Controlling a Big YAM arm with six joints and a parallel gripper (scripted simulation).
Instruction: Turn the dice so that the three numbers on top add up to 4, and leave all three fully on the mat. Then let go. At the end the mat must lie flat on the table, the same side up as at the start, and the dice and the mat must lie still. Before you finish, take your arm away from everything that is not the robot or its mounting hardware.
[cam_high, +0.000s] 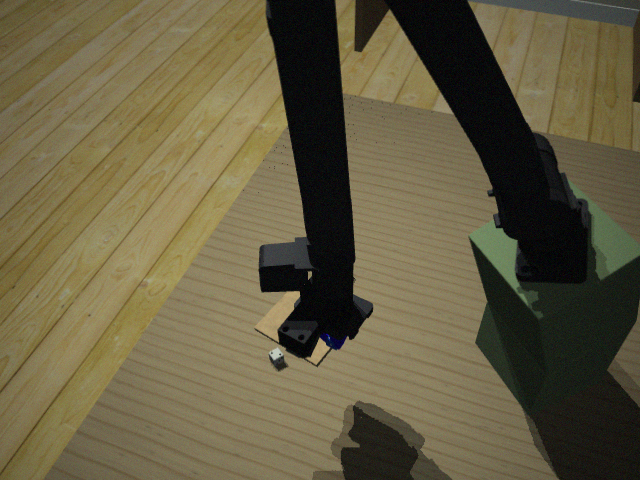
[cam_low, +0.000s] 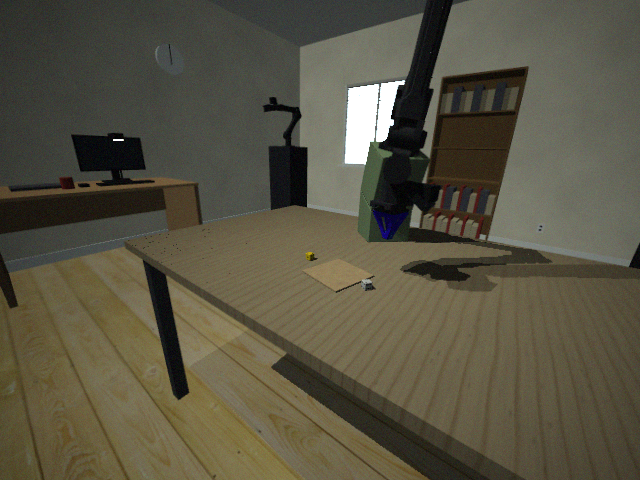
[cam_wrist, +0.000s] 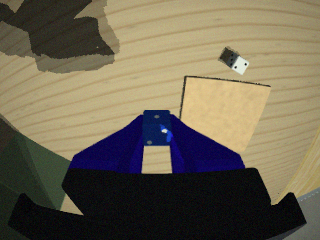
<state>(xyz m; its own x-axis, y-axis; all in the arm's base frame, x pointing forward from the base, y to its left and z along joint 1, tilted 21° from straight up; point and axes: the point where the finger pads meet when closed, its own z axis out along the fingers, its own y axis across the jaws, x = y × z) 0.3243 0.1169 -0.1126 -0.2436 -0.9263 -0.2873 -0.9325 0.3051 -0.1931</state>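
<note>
The white die lies 110 mm ahead of my hand and 100 mm below it. The rest, counted from my hand: tan mat (80 mm ahead, 100 mm to the right, 110 mm below); then blue die (right at my hand); then yellow die (50 mm ahead, 220 mm to the right, 100 mm below).
</note>
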